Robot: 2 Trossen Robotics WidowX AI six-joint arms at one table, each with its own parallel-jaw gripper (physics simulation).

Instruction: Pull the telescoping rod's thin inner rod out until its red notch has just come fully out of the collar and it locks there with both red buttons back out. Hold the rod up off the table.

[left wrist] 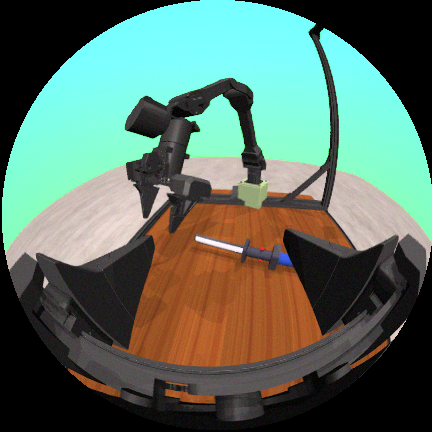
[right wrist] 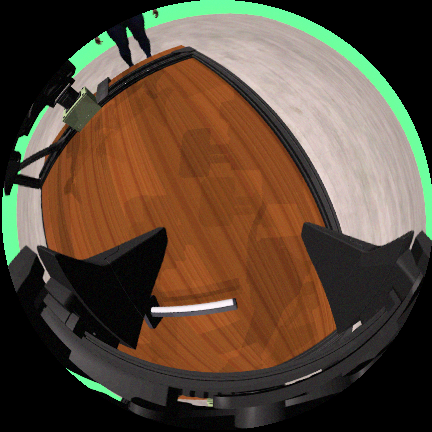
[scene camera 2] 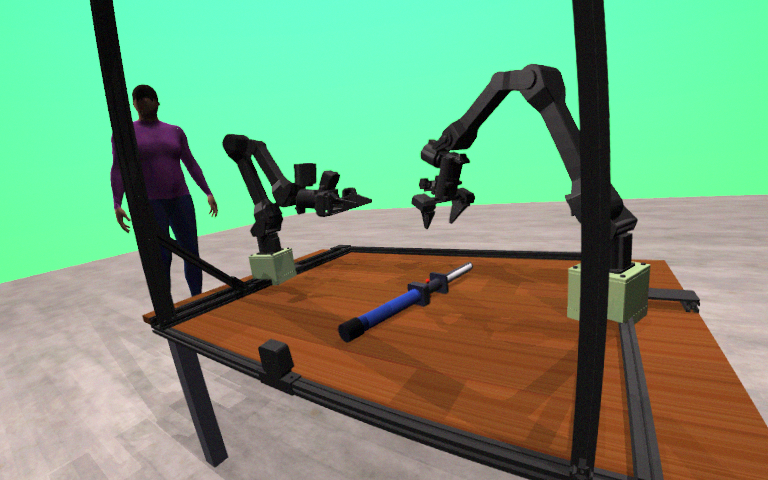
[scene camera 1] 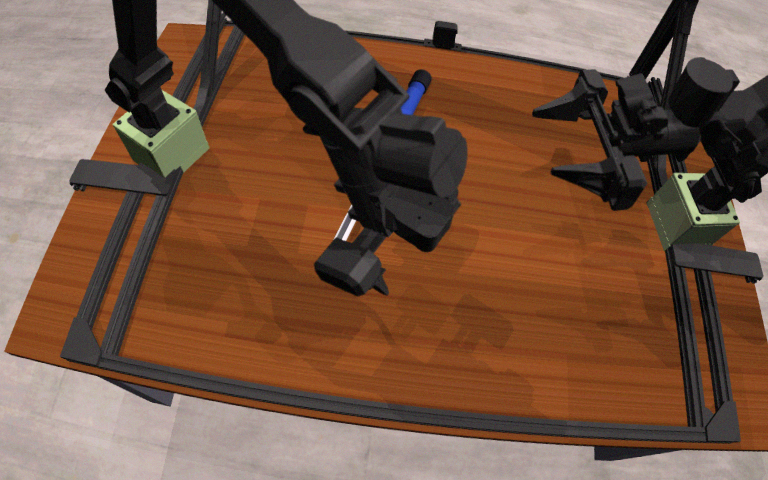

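The rod's blue tube (scene camera 1: pixel 415 97) (scene camera 2: pixel 390 309) (left wrist: pixel 286 259) lies on the table with a black end cap. A dark flanged collar (scene camera 2: pixel 436 283) (left wrist: pixel 260 254) joins it to the thin silver-white inner rod (scene camera 1: pixel 346 226) (scene camera 2: pixel 458 272) (left wrist: pixel 218 244) (right wrist: pixel 194 307). Red buttons (scene camera 2: pixel 427 280) (left wrist: pixel 262 248) show on the collar; I see no red notch. My right gripper (scene camera 2: pixel 439 224) (left wrist: pixel 156 224) (right wrist: pixel 236 232) is open, pointing down, above the table near the inner rod's end. Its arm hides the rod's middle in scene camera 1. My left gripper (scene camera 1: pixel 544 142) (scene camera 2: pixel 369 200) (left wrist: pixel 219 239) is open, above the table and away from the rod.
A dark metal frame (scene camera 1: pixel 396 416) (scene camera 2: pixel 419 424) runs around the wooden table (scene camera 1: pixel 271 362) (scene camera 2: pixel 509 367), with uprights at its corners. A small black block (scene camera 1: pixel 445 35) (scene camera 2: pixel 275 357) sits on the frame near the capped end. A person (scene camera 2: pixel 161 152) stands beyond the table in scene camera 2.
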